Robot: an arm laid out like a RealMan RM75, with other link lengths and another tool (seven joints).
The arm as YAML. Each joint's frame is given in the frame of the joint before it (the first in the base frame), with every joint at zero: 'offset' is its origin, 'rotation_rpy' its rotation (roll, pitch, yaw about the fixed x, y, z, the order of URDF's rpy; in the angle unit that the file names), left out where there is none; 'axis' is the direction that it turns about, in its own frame. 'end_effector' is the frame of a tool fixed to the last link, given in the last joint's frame.
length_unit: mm
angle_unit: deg
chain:
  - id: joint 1
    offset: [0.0, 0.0, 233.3]
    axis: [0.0, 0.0, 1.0]
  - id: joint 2
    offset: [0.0, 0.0, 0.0]
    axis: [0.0, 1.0, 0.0]
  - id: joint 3
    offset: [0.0, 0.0, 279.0]
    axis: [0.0, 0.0, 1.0]
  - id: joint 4
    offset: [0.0, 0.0, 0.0]
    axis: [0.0, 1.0, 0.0]
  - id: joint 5
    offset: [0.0, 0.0, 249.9]
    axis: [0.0, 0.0, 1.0]
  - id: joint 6
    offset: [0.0, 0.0, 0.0]
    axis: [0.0, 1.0, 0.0]
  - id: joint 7
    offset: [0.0, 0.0, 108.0]
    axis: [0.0, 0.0, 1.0]
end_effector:
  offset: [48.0, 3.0, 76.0]
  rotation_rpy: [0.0, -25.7, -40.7]
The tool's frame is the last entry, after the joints.
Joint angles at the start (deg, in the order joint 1, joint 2, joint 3, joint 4, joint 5, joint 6, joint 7):
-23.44 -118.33 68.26 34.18 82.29 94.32 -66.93
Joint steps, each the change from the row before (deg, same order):
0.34 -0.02 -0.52 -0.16 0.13 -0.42 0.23
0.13 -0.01 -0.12 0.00 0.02 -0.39 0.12
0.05 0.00 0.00 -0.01 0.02 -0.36 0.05
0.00 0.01 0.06 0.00 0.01 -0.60 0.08
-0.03 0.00 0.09 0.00 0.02 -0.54 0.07
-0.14 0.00 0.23 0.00 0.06 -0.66 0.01
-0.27 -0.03 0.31 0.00 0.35 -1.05 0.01
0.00 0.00 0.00 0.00 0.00 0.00 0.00
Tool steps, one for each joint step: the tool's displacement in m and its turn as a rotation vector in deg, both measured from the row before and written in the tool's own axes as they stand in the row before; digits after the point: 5 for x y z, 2 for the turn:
-0.00182 -0.00241 -0.00218 0.64 0.67 -0.44
-0.00034 -0.00140 -0.00063 0.44 0.27 -0.17
-0.00006 -0.00120 -0.00007 0.34 0.11 -0.16
0.00044 -0.00178 0.00015 0.54 0.11 -0.18
0.00050 -0.00152 0.00044 0.47 0.04 -0.13
0.00103 -0.00167 0.00128 0.49 -0.14 -0.14
0.00142 -0.00278 0.00263 0.83 -0.42 -0.22
0.00000 0.00000 0.00000 0.00 0.00 0.00

